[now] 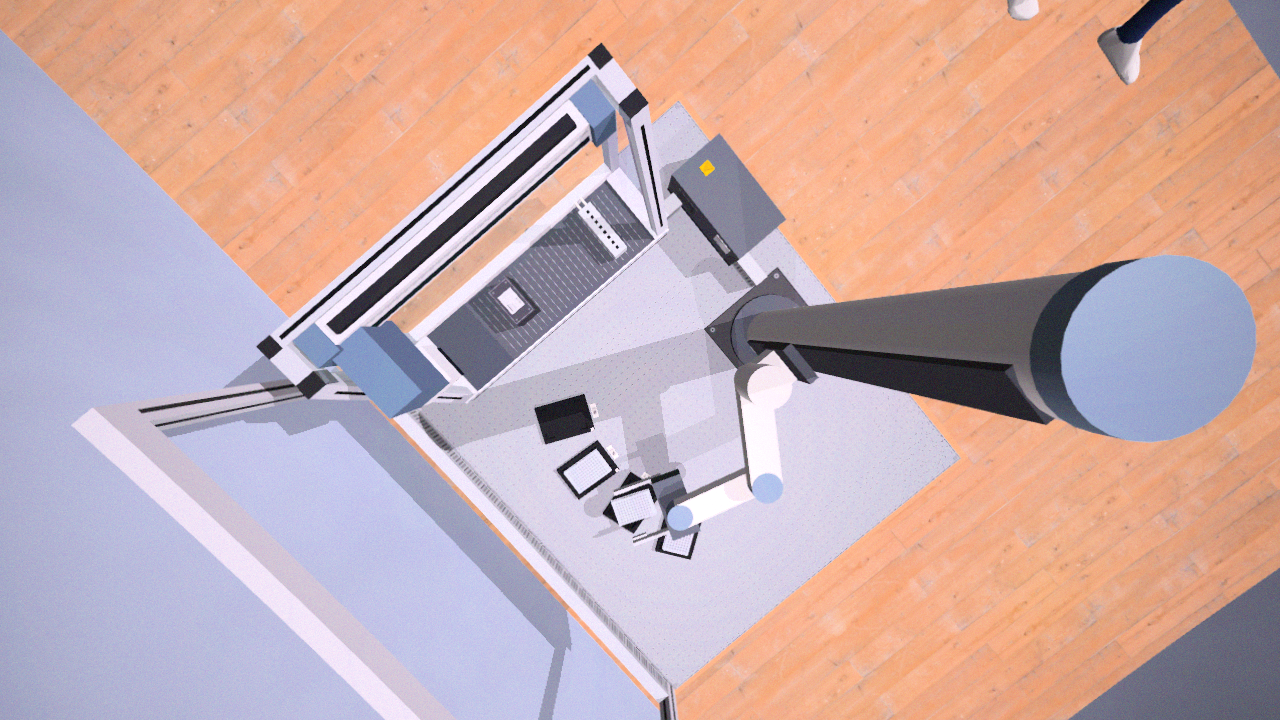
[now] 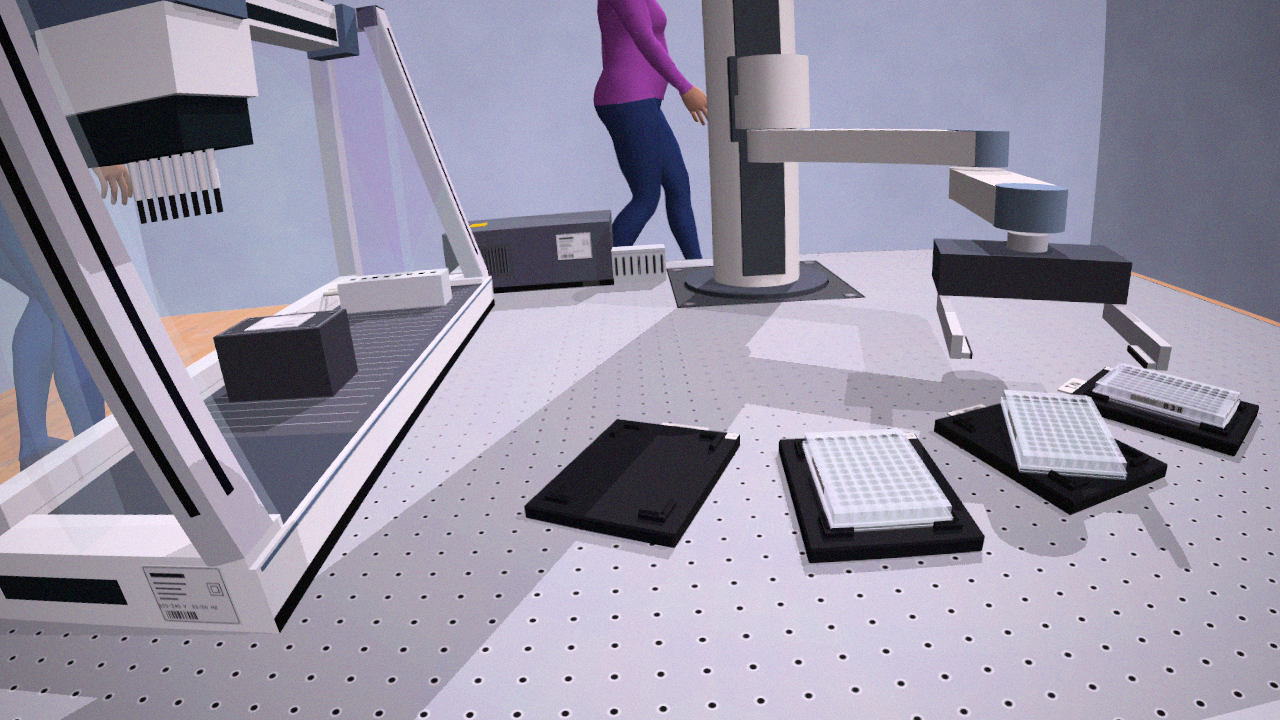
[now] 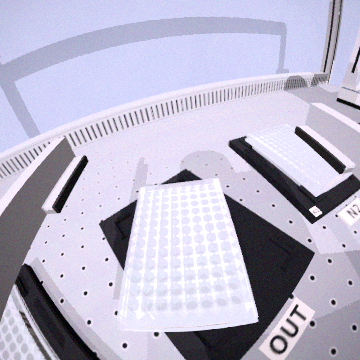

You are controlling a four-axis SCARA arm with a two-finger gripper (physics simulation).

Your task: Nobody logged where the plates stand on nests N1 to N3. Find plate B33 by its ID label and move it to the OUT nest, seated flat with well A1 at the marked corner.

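Frame: origin at the arm's base, x ahead, y left, z up, level; metres.
Seen in the pictures: gripper, fingertip midpoint: (image 1: 623, 518) (image 2: 1060, 352) (image 3: 190, 127); arm's base, origin of the base link: (image 2: 756, 288).
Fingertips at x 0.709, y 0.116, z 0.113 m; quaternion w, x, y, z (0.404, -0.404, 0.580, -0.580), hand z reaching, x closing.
Note:
Offsets run from my fingertips to a thing's top centre. "pt": to the spot under its first point.
Plate B33 {dx -0.020, dy +0.025, dz -0.069 m} (image 1: 633, 505) (image 2: 1065, 431) (image 3: 187, 250) lies askew on the OUT nest {dx -0.020, dy +0.015, dz -0.083 m} (image 2: 973, 431) (image 3: 272, 250), turned against its outline and not flat between its corner stops; its ID label does not show. My gripper (image 1: 623, 515) (image 2: 1060, 355) (image 3: 190, 127) is open and empty above it, one finger to each side, touching nothing. Nest N2 {dx +0.015, dy -0.161, dz -0.083 m} (image 3: 270, 179) (image 2: 966, 541) bears another plate {dx +0.015, dy -0.161, dz -0.074 m} (image 1: 587, 470) (image 2: 877, 479) (image 3: 295, 155). A third plate {dx -0.075, dy +0.192, dz -0.074 m} (image 1: 678, 543) (image 2: 1163, 394) (image 3: 15, 330) sits on the nest beyond OUT; its label seems to read B38.
A bare black nest {dx -0.038, dy -0.334, dz -0.083 m} (image 1: 563, 419) (image 2: 626, 483) stands on the other side of N2. A framed liquid handler (image 2: 393, 447) holds a dark box {pt dx -0.179, dy -0.686, dz +0.020 m} (image 1: 512, 302) (image 2: 286, 353) and a white rack {pt dx -0.503, dy -0.685, dz -0.006 m} (image 1: 601, 228) (image 2: 393, 291). A grey instrument box {pt dx -0.821, dy -0.507, dz +0.015 m} (image 1: 729, 201) (image 2: 546, 255) stands near the arm's column.

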